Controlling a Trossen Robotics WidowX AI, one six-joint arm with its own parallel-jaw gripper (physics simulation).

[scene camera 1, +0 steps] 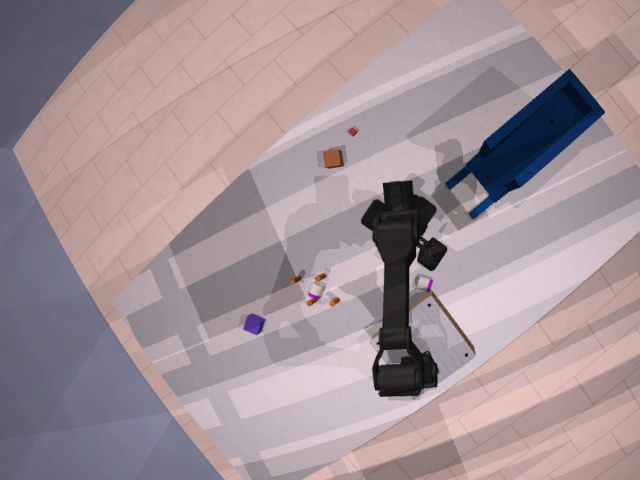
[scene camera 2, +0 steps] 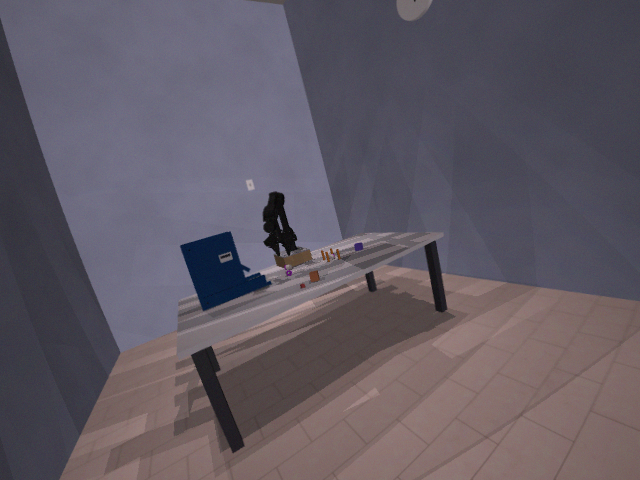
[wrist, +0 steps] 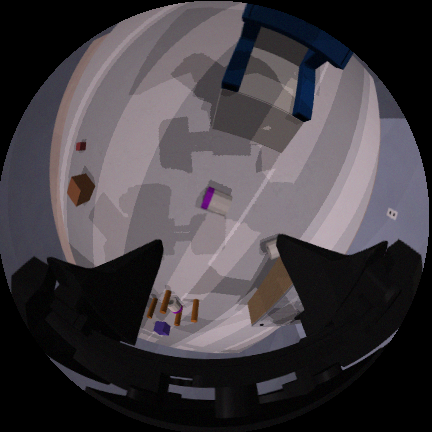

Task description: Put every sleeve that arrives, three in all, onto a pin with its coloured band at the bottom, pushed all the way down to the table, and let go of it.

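Observation:
Three pale sleeves with purple bands lie on their sides. One sleeve [wrist: 216, 201] [scene camera 2: 288, 272] lies in front of the fingers in the wrist view; the arm hides it in scene camera 1. A second sleeve [scene camera 1: 423, 283] [wrist: 272, 248] lies by the wood-sided box, partly behind the right finger in the wrist view. A third sleeve [scene camera 1: 315, 290] [wrist: 174, 305] lies among several upright orange pins [scene camera 1: 334, 301] [scene camera 2: 338, 254] [wrist: 195, 310]; no sleeve is seen threaded on a pin. My gripper [wrist: 220, 243] [scene camera 2: 283, 251] is open and empty, above the table.
A blue chute [scene camera 1: 516, 178] [scene camera 2: 211, 271] [wrist: 237, 62] with a pale pad [scene camera 1: 469, 193] stands beyond the sleeves. The wood-sided box [scene camera 1: 449, 353] [scene camera 2: 294, 258] [wrist: 270, 295] is beside the arm. A purple cube [scene camera 1: 253, 324], a brown block [scene camera 1: 332, 158] and a small red cube [scene camera 1: 352, 131] are on the table.

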